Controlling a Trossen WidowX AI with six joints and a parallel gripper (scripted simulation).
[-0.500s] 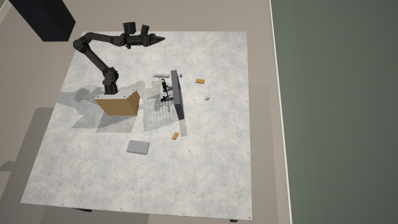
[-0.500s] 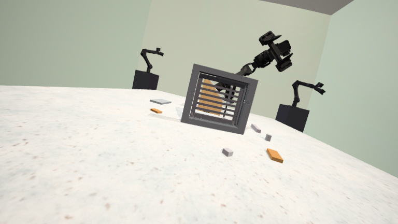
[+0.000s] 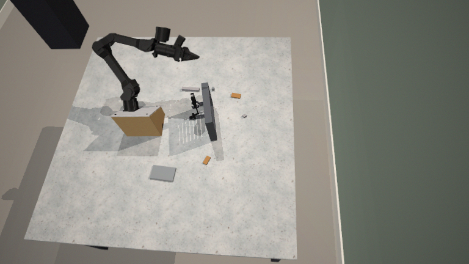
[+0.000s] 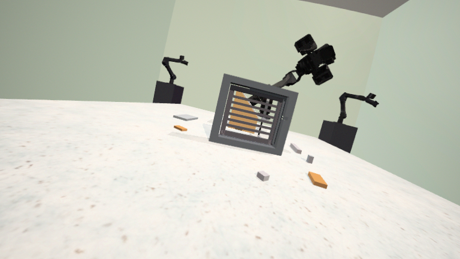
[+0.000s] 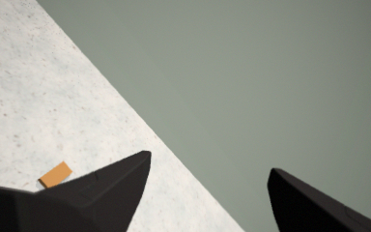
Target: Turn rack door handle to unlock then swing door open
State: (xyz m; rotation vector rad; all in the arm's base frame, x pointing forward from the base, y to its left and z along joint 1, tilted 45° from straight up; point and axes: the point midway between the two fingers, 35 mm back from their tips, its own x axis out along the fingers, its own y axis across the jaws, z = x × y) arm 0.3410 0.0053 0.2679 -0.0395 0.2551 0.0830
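My gripper tip is now 5 cm past the upright handle, 13 cm to the left of it and 22 cm above it. Round my gripper tip: grey bar: 11 cm behind, 4 cm to the left, 33 cm below; flat grey plate: 18 cm behind, 47 cm to the right, 33 cm below.
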